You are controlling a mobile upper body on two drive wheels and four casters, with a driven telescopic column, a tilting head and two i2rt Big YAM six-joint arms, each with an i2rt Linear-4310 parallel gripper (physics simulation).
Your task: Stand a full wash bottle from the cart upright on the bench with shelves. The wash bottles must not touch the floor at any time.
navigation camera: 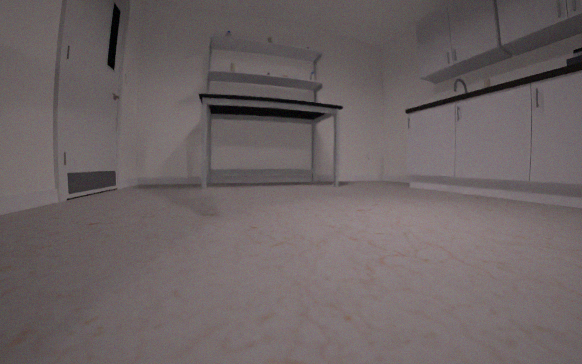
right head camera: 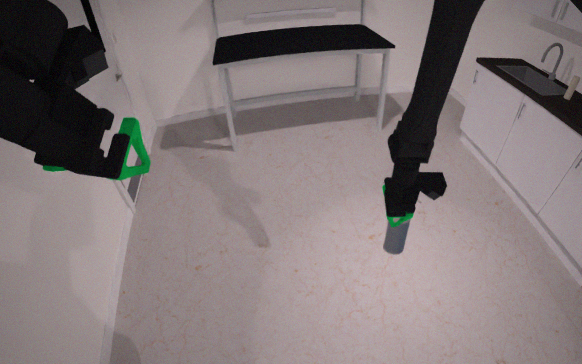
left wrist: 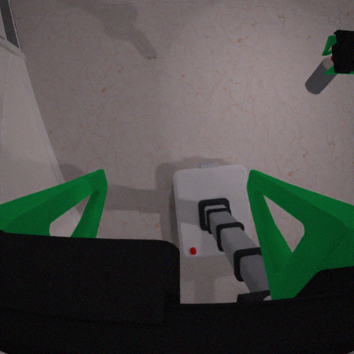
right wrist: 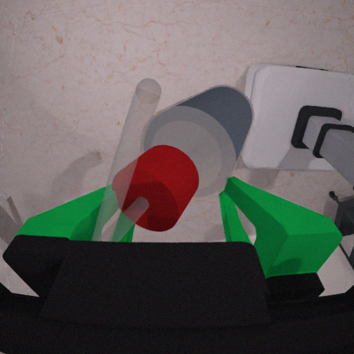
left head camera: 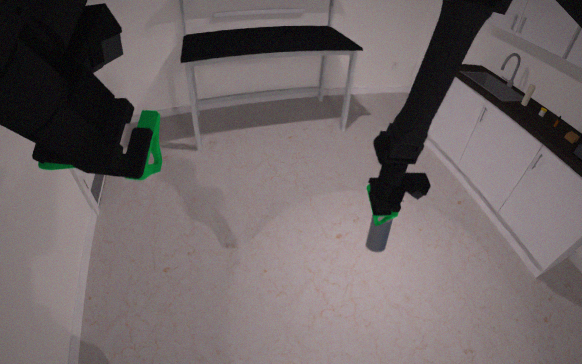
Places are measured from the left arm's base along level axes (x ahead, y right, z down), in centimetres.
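Pixels of known places: left gripper, fingertip midpoint: (right head camera: 121,164) (left head camera: 126,163); right gripper, fingertip midpoint: (right head camera: 392,217) (left head camera: 375,216).
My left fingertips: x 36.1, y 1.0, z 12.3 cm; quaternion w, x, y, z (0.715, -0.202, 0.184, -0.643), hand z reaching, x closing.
Behind a point stands the place of what it marks.
The wash bottle (left head camera: 377,237) @(z 54.8, x 57.0, y 46.4 cm) (right head camera: 395,239) @(z 54.8, x 56.9, y 46.8 cm) (left wrist: 316,80) (right wrist: 225,112) has a blue-grey body and a red cap (right wrist: 162,175). My right gripper (left head camera: 382,219) @(z 51.6, x 61.6, y 46.0 cm) (right head camera: 399,220) @(z 51.6, x 61.6, y 46.0 cm) is shut on it and holds it roughly upright, slightly tilted in the head views, in the air above the floor. My left gripper (left head camera: 102,162) @(z 12.3, x 36.1, y 1.0 cm) (right head camera: 92,162) (left wrist: 176,177) is wide open and empty, at the left. The bench with shelves (left head camera: 270,44) (right head camera: 300,42) (navigation camera: 270,101) has a black top and stands across the room, apart from the bottle. Its two shelves (navigation camera: 265,78) @(z 17.2, x 302.3, y 3.5 cm) show in the navigation view.
A counter with a sink (left head camera: 492,87) @(z 78.5, x 238.2, y 218.9 cm) (right head camera: 532,80) @(z 77.6, x 238.5, y 218.7 cm) runs along the right. A door (navigation camera: 90,100) @(z 83.0, x 181.5, y -136.2 cm) is at the left. My white base (left wrist: 187,185) (right wrist: 270,100) shows in the wrist views. Part of a dark frame (right wrist: 345,215), perhaps the cart, shows at the right wrist view's right edge.
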